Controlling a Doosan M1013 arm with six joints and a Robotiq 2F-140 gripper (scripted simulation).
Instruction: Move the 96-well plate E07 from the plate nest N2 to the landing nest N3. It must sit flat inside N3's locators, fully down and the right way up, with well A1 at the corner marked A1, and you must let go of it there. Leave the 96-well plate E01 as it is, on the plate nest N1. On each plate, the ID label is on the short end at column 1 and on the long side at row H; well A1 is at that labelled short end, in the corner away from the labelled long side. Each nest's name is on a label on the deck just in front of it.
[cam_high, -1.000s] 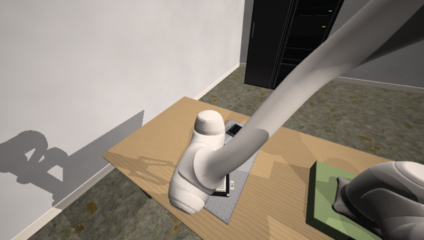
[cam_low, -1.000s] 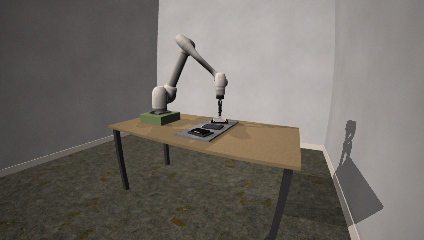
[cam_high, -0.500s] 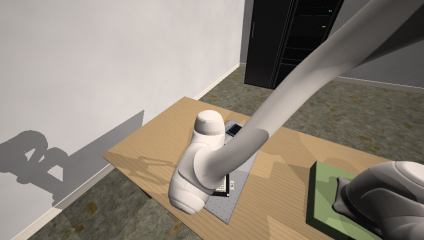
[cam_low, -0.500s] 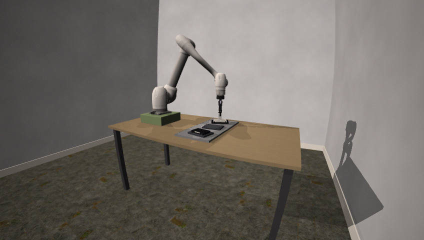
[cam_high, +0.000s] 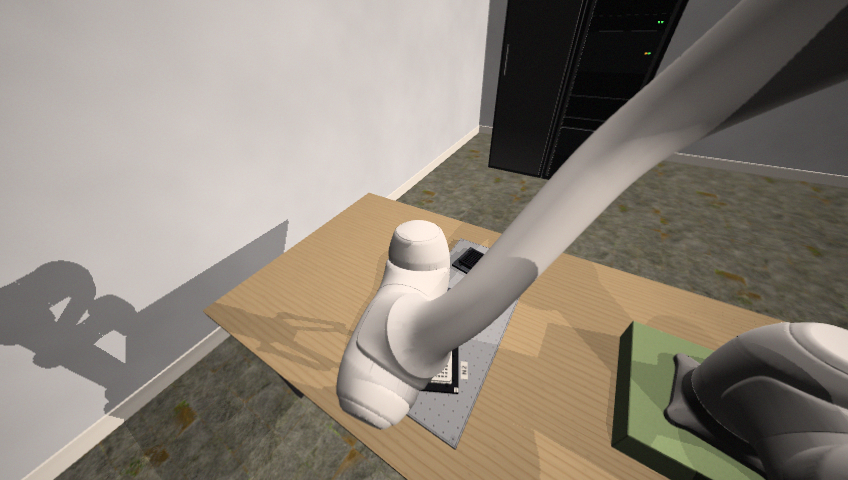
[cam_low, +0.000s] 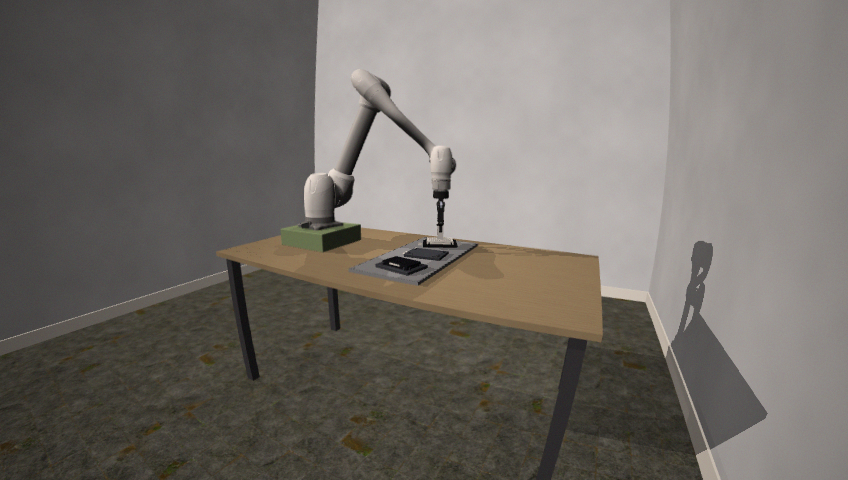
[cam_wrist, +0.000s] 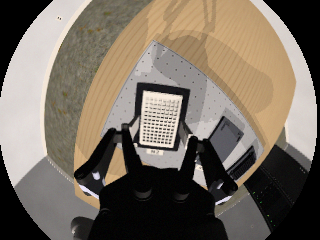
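The white 96-well plate E07 is 4 cm below my hand. Round my hand: landing nest N3: 6 cm ahead, 20 cm to the right, 6 cm below; n2 label: 8 cm behind, 6 cm to the right, 6 cm below; plate nest N2: 6 cm below.
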